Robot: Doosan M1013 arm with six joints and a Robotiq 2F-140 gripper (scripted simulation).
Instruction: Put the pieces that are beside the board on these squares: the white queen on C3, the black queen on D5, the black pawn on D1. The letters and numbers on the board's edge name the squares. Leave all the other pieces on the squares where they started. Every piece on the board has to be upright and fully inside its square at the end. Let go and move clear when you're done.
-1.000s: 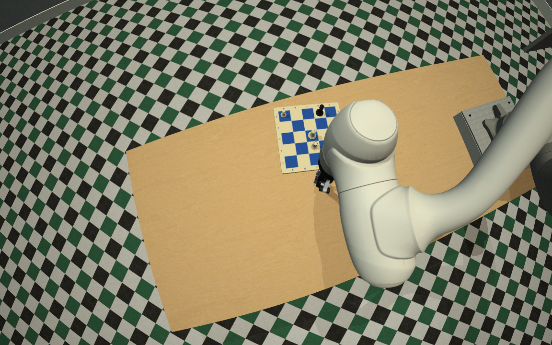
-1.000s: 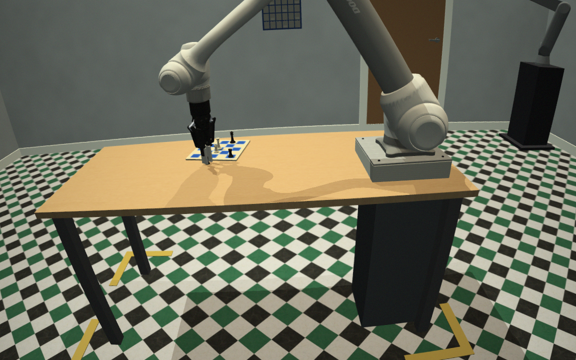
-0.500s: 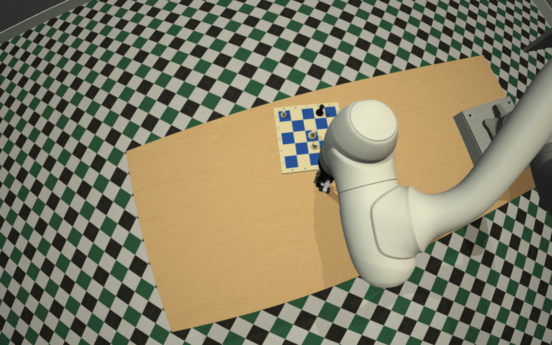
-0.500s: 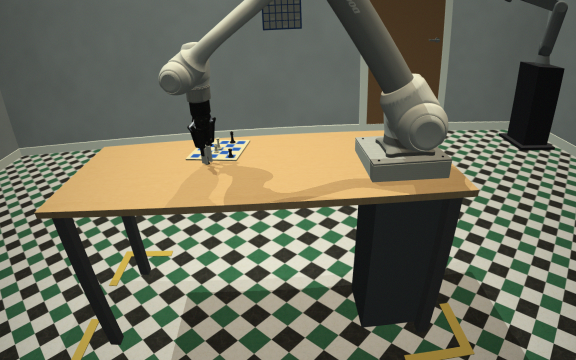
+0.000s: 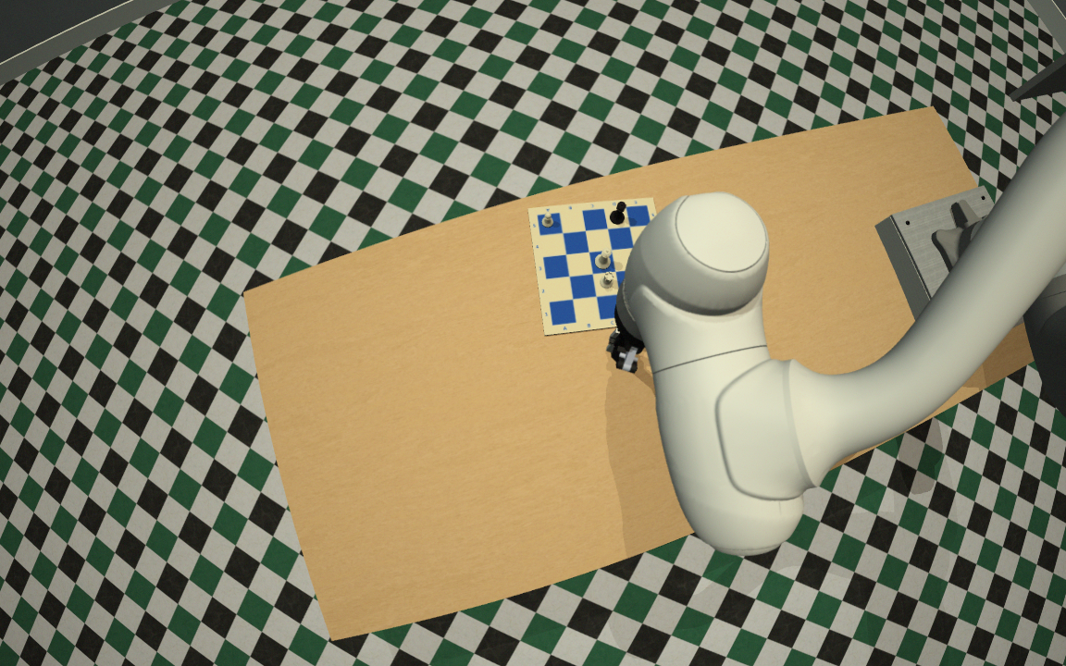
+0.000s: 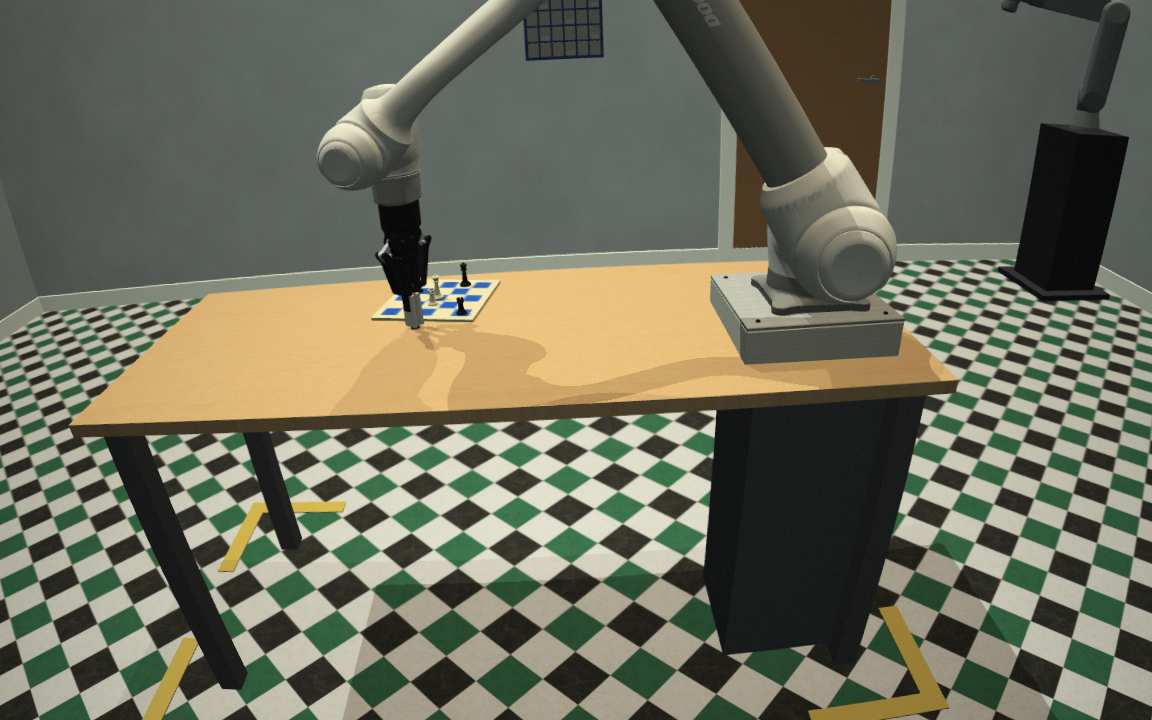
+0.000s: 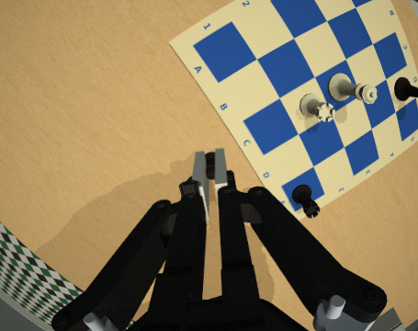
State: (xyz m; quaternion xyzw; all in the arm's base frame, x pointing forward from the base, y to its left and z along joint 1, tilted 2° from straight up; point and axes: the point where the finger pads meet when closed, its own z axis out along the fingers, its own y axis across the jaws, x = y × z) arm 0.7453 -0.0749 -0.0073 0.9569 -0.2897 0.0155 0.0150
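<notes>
The black pawn is 30 mm below my hand. Also, from my hand: white queen 20 mm behind, 140 mm to the right, 10 mm below; then cream board 20 mm behind, 140 mm to the right, 40 mm below; then black queen 70 mm behind, 210 mm to the right, 10 mm below.
</notes>
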